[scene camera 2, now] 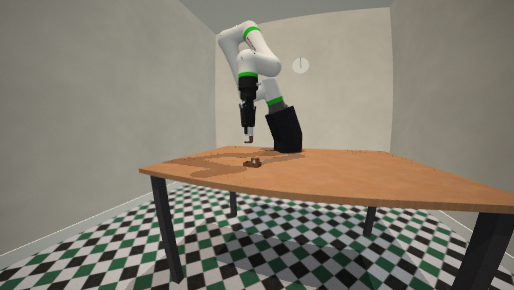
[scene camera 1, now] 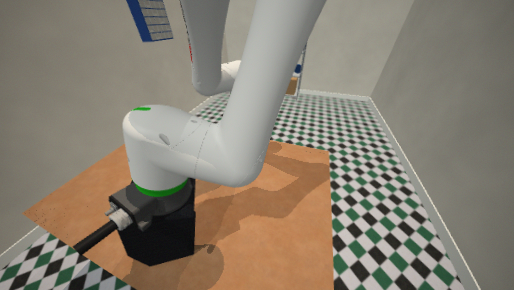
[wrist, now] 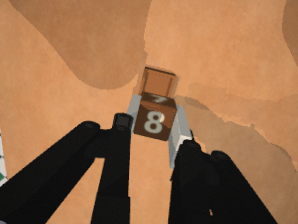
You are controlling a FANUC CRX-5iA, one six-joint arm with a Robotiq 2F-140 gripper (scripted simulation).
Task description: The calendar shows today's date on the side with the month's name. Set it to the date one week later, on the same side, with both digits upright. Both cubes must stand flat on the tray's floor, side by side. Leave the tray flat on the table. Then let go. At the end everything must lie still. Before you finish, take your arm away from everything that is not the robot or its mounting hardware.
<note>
I see my gripper (wrist: 154,113), a brown cube (wrist: 156,114) and a brown calendar tray (wrist: 155,81).
</note>
